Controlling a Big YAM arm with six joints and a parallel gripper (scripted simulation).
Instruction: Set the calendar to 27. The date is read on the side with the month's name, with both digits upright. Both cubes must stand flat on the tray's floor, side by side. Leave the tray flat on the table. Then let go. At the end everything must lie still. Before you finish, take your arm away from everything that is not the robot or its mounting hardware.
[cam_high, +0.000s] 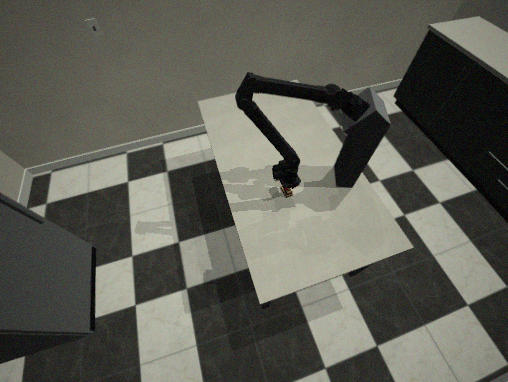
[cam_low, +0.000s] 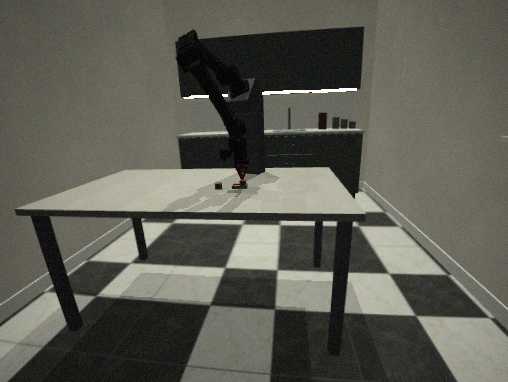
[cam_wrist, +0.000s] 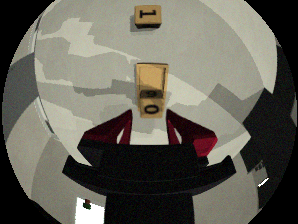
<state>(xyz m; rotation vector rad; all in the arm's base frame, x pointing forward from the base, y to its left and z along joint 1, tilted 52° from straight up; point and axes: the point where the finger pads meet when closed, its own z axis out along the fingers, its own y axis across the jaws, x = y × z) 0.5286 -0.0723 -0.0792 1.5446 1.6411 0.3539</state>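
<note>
My gripper is now 10 mm past the wooden tray, 20 mm to the left of it and 50 mm above it.
</note>
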